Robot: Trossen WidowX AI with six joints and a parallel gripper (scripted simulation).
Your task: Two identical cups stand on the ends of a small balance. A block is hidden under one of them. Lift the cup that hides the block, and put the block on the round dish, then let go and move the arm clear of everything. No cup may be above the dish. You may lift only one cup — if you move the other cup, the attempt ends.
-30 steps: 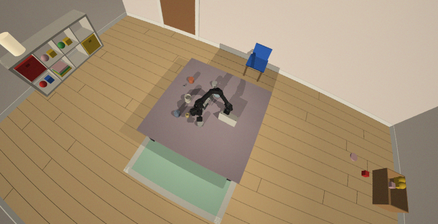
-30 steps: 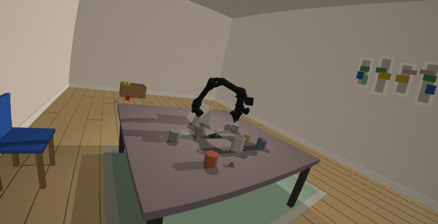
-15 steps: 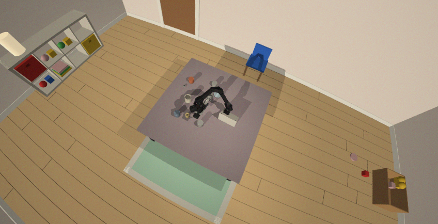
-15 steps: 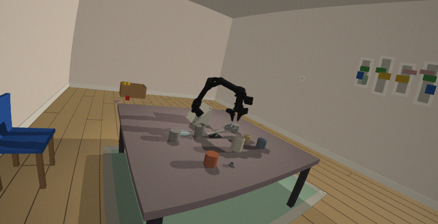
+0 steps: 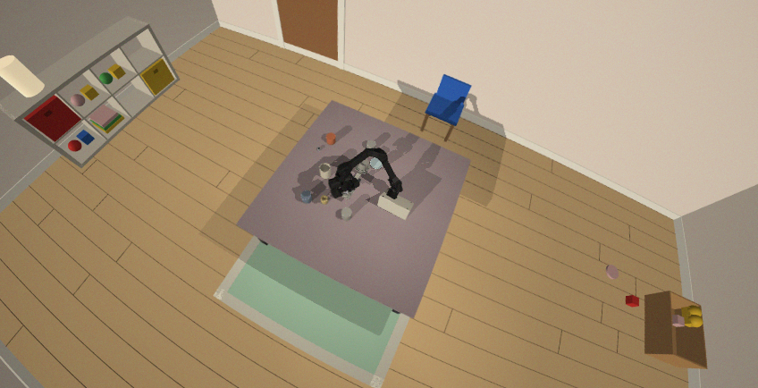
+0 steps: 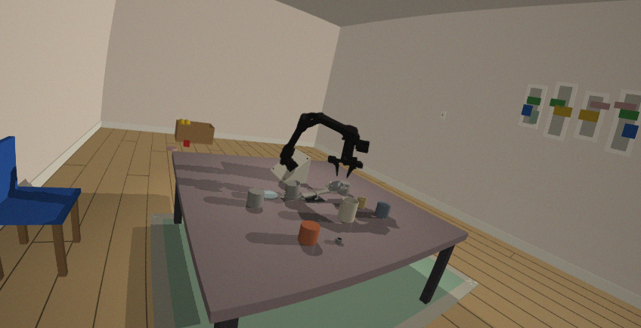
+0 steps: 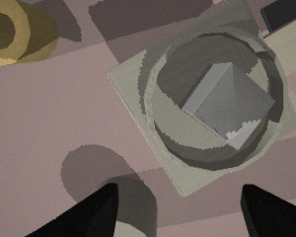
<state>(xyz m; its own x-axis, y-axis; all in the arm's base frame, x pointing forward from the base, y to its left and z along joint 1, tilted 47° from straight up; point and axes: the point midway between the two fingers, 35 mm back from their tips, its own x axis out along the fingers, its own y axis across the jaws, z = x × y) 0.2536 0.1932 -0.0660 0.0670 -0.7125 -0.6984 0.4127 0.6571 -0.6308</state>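
Now: the grey block 20 mm ahead of my gripper tip, 30 mm to the right of it and 30 mm below it. Also, from my gripper tip: cream cup (240 mm ahead, 100 mm to the right, 80 mm below); then balance (30 mm ahead, 160 mm to the right, 80 mm below); then blue cup (230 mm ahead, 120 mm to the left, 80 mm below).
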